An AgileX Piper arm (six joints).
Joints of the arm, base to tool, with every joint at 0 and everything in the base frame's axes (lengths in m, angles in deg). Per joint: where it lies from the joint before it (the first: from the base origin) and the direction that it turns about. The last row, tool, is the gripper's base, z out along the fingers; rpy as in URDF.
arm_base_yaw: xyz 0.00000 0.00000 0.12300 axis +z
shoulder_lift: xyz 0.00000 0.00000 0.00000 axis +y
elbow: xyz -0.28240 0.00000 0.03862 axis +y
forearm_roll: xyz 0.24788 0.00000 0.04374 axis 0.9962 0 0.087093
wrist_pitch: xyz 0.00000 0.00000 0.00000 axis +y
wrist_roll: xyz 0.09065 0.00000 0.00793 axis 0.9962 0 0.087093
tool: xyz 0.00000 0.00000 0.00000 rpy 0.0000 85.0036 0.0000
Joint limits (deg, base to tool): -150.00..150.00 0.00..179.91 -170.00..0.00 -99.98..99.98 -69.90..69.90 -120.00..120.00
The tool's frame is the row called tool.
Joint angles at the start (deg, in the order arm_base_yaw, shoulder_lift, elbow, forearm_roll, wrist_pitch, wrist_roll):
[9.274 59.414 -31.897 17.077 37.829 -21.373]
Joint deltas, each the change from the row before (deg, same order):
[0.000 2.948 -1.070 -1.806 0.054 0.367]
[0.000 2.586 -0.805 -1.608 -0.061 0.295]
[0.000 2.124 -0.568 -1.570 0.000 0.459]
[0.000 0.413 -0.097 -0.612 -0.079 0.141]
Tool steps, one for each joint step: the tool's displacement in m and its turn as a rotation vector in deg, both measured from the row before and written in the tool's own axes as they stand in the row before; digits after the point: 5 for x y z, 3 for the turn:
[-0.00432 -0.00371 0.00761 0.747 2.282 -0.738]
[-0.00328 -0.00329 0.00724 0.658 2.031 -0.702]
[-0.00207 -0.00283 0.00633 0.628 1.854 -0.568]
[-0.00037 -0.00086 0.00128 0.320 0.363 -0.303]

